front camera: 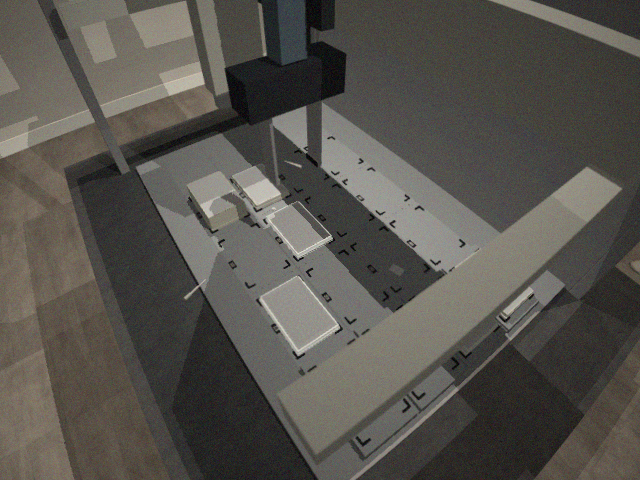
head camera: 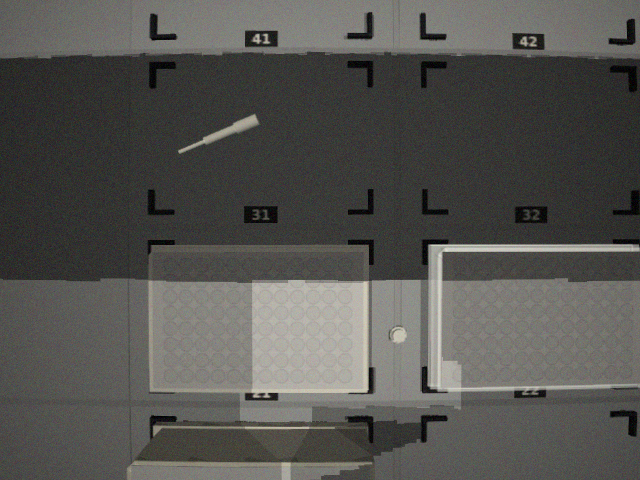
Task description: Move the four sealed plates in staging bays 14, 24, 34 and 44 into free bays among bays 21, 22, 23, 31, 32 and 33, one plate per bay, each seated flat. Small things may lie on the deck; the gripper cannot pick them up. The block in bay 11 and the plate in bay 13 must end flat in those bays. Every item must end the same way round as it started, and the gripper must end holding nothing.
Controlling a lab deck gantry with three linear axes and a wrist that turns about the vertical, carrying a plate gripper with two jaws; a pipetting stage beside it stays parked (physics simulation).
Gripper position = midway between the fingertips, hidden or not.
I see my gripper (front camera: 294, 170), a block (front camera: 218, 202) and a pipette tip (head camera: 249, 122).
